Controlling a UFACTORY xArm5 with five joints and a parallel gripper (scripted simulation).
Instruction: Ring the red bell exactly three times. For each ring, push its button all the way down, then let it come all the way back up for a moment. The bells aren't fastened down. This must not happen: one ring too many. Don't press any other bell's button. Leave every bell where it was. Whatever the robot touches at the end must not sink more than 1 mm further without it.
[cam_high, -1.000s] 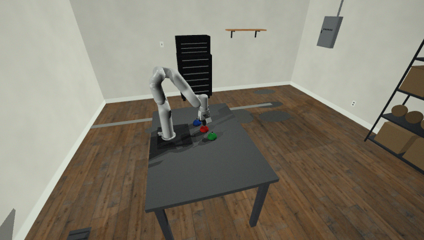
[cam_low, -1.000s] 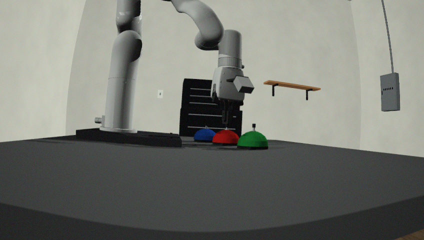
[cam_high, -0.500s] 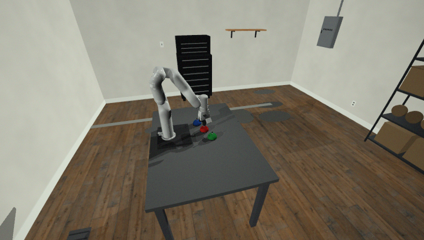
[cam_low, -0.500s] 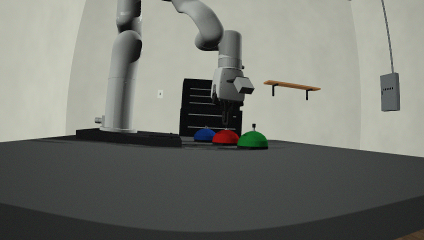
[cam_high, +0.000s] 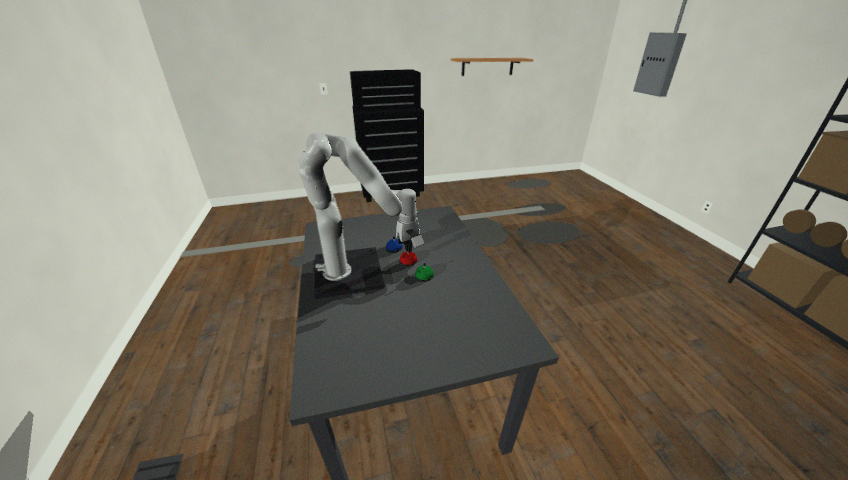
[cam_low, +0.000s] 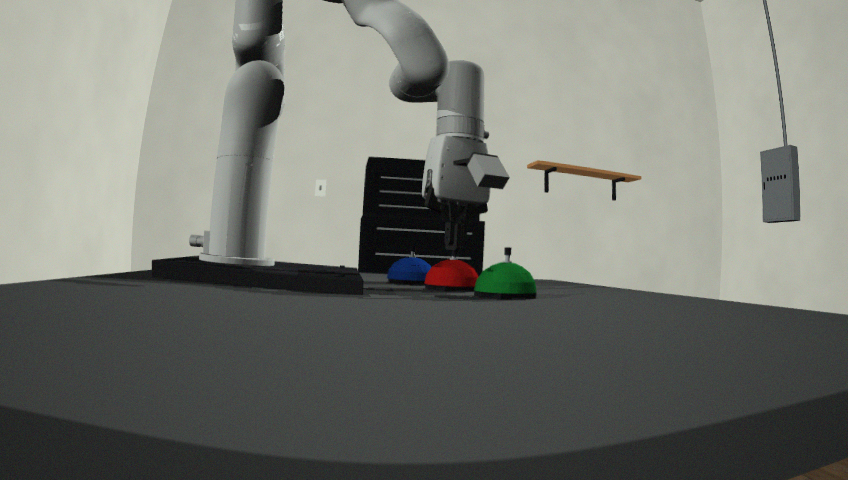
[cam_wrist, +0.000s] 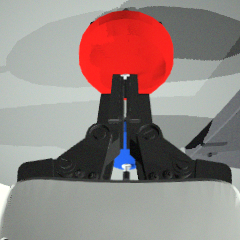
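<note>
Right now the red bell is 4 cm below my hand. From my hand the other things lie so: blue bell 6 cm behind, 12 cm to the left, 4 cm below; green bell 6 cm ahead, 12 cm to the right, 4 cm below.
</note>
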